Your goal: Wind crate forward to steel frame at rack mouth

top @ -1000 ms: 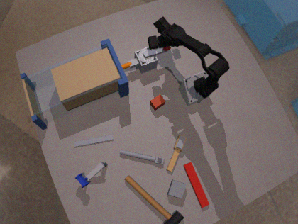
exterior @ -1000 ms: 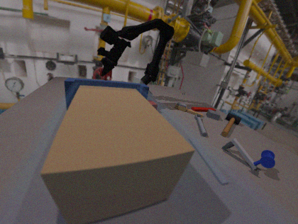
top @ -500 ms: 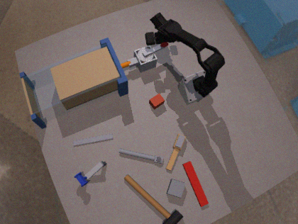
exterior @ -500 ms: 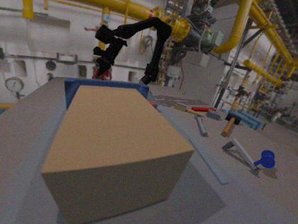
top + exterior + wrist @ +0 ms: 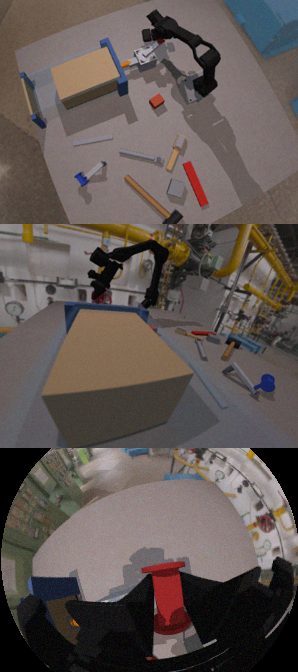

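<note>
Now: gripper tip 20 mm to the right of the red knob and 10 mm short of it. Also, from my gripper tip: blue steel frame 260 mm ahead, 40 mm to the left, 20 mm below; red-knobbed crank 40 mm ahead, 30 mm to the left, 30 mm below; grey winch 100 mm below, 80 mm ahead, 40 mm to the left.
</note>
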